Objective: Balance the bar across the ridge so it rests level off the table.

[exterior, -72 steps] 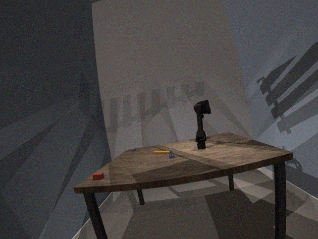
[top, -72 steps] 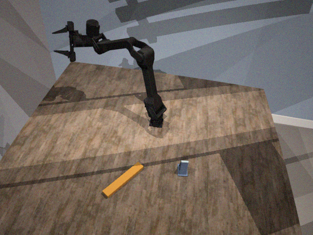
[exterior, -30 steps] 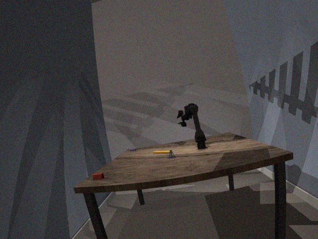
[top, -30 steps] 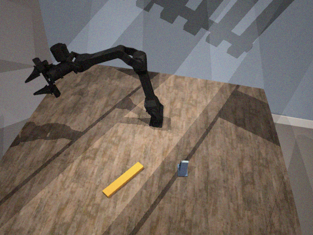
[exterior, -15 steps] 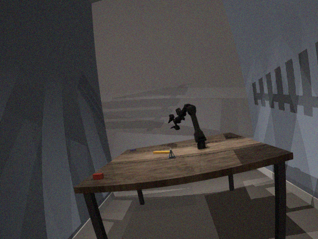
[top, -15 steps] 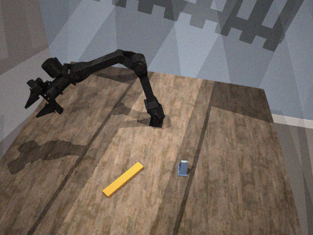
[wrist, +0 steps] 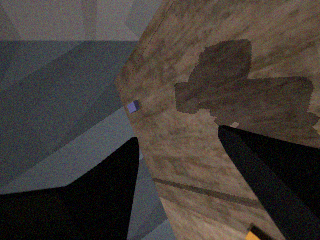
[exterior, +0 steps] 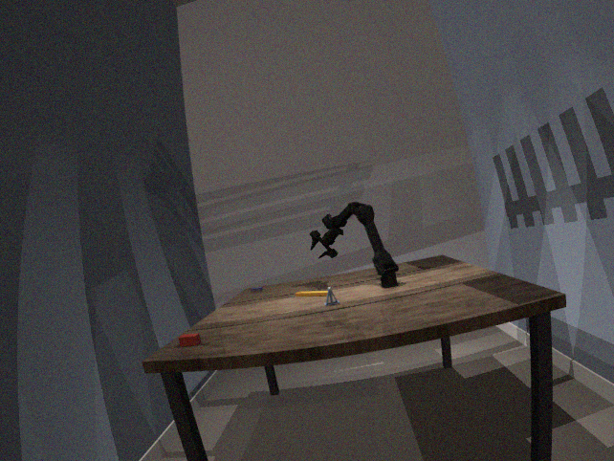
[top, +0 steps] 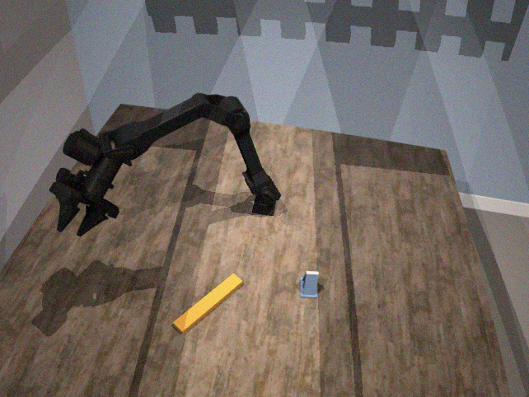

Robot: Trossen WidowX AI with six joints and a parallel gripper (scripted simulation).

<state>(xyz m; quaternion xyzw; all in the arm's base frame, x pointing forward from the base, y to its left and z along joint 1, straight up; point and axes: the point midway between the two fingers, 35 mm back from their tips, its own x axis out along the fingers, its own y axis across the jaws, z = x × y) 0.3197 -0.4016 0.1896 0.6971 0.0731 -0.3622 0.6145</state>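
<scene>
Right now my gripper tip is 10 mm short of the yellow bar, 330 mm to the right of it and 160 mm above it. The rest, counted from my gripper tip: red block (400 mm ahead, 910 mm to the left, 150 mm below); then blue-violet piece (400 mm ahead, 90 mm to the right, 160 mm below).
</scene>
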